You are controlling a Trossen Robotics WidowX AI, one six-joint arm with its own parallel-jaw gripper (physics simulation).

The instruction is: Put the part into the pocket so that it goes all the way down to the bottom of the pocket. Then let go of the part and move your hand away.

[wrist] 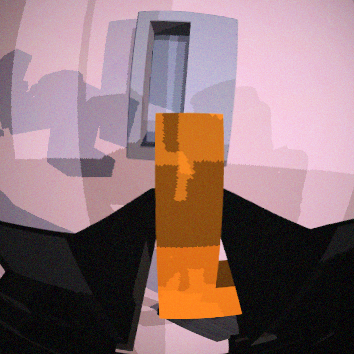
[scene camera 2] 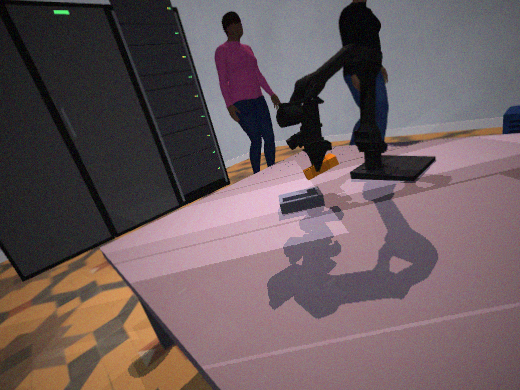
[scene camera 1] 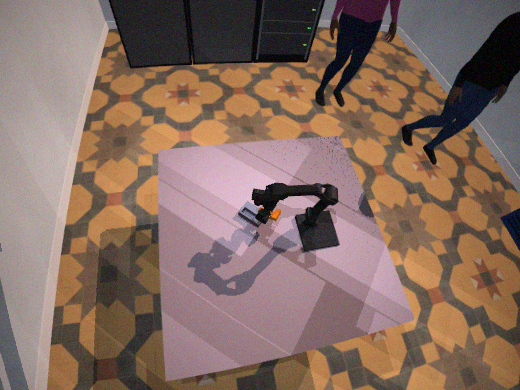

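Where they show: gripper, fingertip midpoint: (wrist: 186,195) (scene camera 2: 316,170) (scene camera 1: 265,213); arm's base, origin of the base link: (scene camera 2: 373,166) (scene camera 1: 309,222).
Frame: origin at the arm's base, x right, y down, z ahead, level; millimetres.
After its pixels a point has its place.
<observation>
The orange part (scene camera 1: 275,214) {x 70, y -110, z 207 mm} (scene camera 2: 330,162) {x 61, y -97, z 228 mm} (wrist: 190,210) {x 107, y -97, z 245 mm} is long, with a short foot at its near end in the wrist view. My gripper (scene camera 1: 262,216) {x 105, y -78, z 245 mm} (scene camera 2: 319,169) {x 105, y -78, z 245 mm} (wrist: 186,195) {x 105, y -78, z 245 mm} is shut on it and holds it in the air, tilted in scene camera 2, its pocket-side end lower. The grey block (scene camera 1: 242,215) {x 166, y 0, z 352 mm} (scene camera 2: 303,204) {x 130, y 6, z 327 mm} (wrist: 212,62) {x 188, y -12, z 284 mm} with the long pocket (wrist: 168,75) {x 159, y 19, z 310 mm} lies on the table. The part is outside the pocket, above and toward the arm's base. In the wrist view its far end overlaps the block's near end, right of the pocket's centre line. The pocket's near right corner is hidden.
The arm's black base plate (scene camera 1: 318,237) {x -102, y 7, z -13 mm} (scene camera 2: 395,168) {x -78, y 5, z 17 mm} stands on the pink table (scene camera 1: 225,340) {x -412, y 23, z 648 mm} (scene camera 2: 400,340) {x -207, y 24, z 700 mm}, on the part's side of the block. The arm's shadow falls across the table beside the block. Dark cabinets (scene camera 1: 222,32) (scene camera 2: 65,125) and two people stand beyond the table.
</observation>
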